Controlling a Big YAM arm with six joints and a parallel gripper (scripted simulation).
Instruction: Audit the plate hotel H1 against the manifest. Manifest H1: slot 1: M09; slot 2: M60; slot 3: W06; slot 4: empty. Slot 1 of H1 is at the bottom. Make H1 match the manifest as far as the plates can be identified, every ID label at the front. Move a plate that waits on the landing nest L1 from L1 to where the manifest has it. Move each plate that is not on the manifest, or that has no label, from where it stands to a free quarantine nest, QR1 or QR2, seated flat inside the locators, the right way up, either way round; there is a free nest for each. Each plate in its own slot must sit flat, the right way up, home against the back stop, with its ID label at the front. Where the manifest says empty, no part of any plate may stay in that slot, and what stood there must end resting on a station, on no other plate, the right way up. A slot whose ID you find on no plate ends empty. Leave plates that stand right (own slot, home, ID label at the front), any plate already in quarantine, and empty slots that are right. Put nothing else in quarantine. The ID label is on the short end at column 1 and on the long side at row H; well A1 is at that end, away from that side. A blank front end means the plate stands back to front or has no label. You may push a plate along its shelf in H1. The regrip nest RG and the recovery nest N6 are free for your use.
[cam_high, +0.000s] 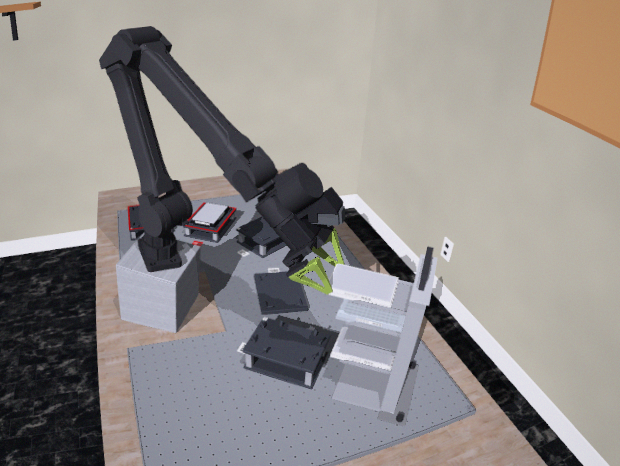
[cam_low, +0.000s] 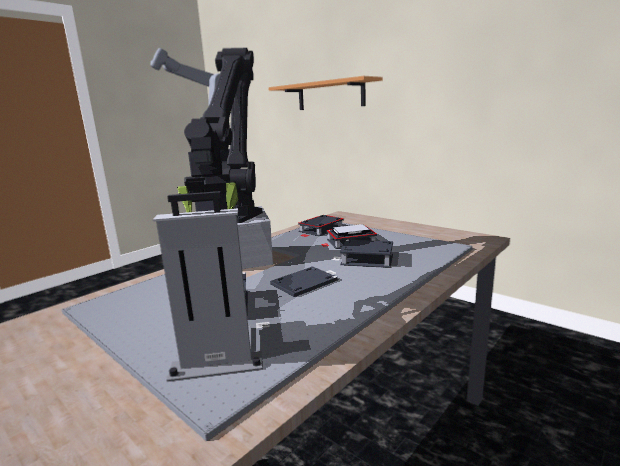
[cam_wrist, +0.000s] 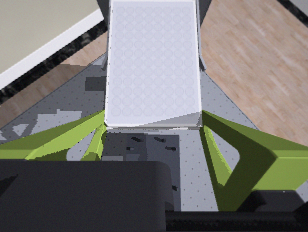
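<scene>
Right now my hand is 60 mm short of the clear plate, 60 mm to the left of it and 60 mm above it. The rest, counted from my hand: hotel back panel 110 mm ahead, 120 mm to the right, 110 mm below; h1 tag 100 mm ahead, 40 mm to the left, 270 mm below.
</scene>
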